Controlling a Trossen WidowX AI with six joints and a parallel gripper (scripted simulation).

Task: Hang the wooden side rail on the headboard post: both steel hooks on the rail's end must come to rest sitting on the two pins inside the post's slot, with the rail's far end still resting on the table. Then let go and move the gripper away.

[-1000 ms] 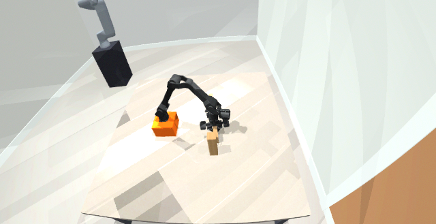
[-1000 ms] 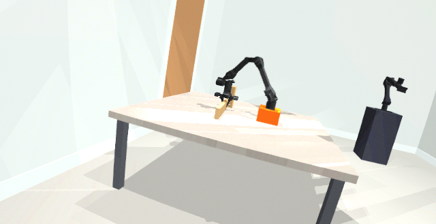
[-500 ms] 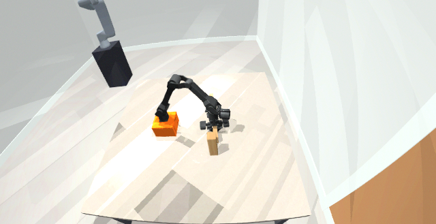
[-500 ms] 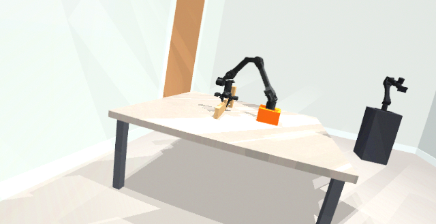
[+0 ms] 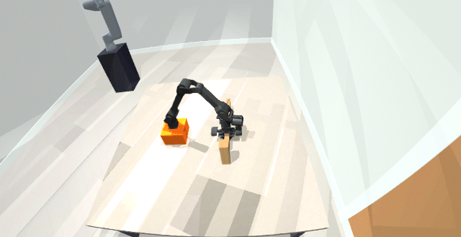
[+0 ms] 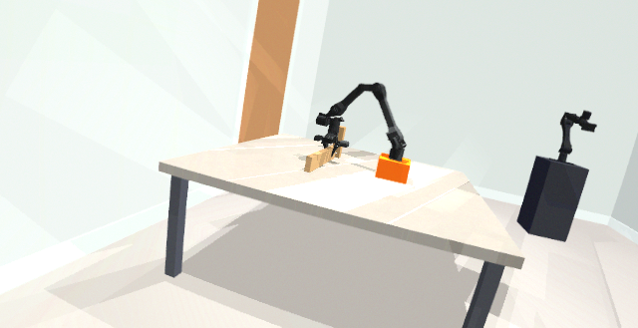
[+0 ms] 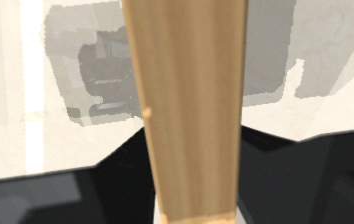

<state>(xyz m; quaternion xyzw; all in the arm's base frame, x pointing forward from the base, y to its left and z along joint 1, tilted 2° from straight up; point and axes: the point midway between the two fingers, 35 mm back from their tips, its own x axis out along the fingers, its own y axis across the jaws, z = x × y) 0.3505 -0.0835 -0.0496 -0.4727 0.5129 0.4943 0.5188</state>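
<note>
Right now my gripper tip is 14 cm to the left of the wooden headboard post, 6 cm below it and 1 cm past it.
</note>
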